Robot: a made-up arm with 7 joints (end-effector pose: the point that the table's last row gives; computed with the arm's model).
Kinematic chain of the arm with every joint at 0, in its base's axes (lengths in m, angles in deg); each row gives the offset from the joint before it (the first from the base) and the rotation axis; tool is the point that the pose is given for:
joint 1: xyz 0 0.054 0 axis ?
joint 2: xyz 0 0.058 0 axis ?
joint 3: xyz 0 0 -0.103 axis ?
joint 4: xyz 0 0 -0.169 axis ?
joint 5: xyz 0 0 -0.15 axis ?
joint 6: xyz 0 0 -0.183 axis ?
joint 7: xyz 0 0 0 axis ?
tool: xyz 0 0 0
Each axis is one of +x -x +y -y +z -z.
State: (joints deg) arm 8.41 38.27 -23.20 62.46 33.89 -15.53 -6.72
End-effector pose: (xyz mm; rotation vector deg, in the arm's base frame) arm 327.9 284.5 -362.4 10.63 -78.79 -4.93
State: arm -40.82 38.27 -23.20 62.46 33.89 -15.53 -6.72
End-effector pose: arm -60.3 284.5 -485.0 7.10 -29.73 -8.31
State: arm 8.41 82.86 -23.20 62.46 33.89 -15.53 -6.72
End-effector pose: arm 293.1 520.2 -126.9 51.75 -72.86 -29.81
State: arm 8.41 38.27 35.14 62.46 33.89 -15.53 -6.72
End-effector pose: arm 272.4 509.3 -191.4 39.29 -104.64 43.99
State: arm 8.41 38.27 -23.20 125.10 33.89 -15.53 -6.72
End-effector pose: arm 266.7 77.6 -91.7 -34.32 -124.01 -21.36
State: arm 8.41 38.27 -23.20 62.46 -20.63 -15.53 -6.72
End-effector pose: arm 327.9 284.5 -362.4 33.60 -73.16 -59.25
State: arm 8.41 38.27 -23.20 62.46 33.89 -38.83 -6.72
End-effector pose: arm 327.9 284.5 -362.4 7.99 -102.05 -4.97
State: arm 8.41 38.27 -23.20 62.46 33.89 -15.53 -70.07
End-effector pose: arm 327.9 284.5 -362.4 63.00 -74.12 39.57
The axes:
joint 1: -y
joint 2: +x
joint 3: +z
joint 4: -y
joint 5: +z
joint 6: +y
joint 7: -x

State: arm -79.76 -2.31 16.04 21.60 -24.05 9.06 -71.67
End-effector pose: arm -552.3 122.4 -219.5 62.23 52.66 -50.58
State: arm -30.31 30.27 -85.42 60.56 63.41 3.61 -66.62
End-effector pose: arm -243.4 82.0 -462.3 31.84 10.28 -25.28
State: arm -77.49 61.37 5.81 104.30 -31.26 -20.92 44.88
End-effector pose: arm 8.8 294.2 -326.9 -36.28 -3.20 -106.89
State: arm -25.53 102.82 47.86 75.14 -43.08 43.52 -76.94
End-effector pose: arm 329.3 407.5 188.5 -135.01 33.63 5.64
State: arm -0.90 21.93 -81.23 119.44 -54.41 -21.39 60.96
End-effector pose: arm 41.0 -113.4 -208.2 49.27 63.49 153.02
